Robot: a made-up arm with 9 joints.
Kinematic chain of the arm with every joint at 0, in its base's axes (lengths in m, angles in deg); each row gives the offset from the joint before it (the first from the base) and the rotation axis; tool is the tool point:
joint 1: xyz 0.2 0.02 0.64 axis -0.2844 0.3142 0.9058
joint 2: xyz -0.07 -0.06 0 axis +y
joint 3: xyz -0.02 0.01 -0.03 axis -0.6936 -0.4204 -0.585
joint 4: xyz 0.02 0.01 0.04 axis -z
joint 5: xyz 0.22 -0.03 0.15 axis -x
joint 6: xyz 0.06 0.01 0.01 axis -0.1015 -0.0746 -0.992
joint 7: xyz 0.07 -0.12 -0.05 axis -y
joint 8: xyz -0.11 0 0.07 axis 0.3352 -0.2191 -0.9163
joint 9: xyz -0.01 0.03 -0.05 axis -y
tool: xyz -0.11 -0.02 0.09
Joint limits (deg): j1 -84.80..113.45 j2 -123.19..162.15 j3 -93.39..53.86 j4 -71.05..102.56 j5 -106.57..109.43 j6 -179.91..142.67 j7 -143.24..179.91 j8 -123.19..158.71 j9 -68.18..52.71
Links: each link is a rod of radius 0.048 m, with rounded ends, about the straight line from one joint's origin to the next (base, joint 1, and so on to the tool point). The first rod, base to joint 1, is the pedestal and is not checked.
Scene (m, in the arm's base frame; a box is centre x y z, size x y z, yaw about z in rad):
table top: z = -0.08
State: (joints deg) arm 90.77 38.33 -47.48 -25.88 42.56 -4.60 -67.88 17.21 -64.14
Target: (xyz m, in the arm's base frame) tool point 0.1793 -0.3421 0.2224
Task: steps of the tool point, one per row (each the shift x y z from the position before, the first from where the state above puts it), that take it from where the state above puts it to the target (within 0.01 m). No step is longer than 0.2 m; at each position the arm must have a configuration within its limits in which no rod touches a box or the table.
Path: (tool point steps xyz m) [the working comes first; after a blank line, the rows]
Joints at the target: 113.45 85.74 -59.68 1.74 30.05 0.47 -68.78 12.55 -68.18
Straight joint move there: clear.

1: -0.0111 -0.1528 -0.1132
2: 0.0140 -0.1851 -0.0584
3: 0.0487 -0.1912 0.0038
4: 0.0849 -0.1682 0.0644

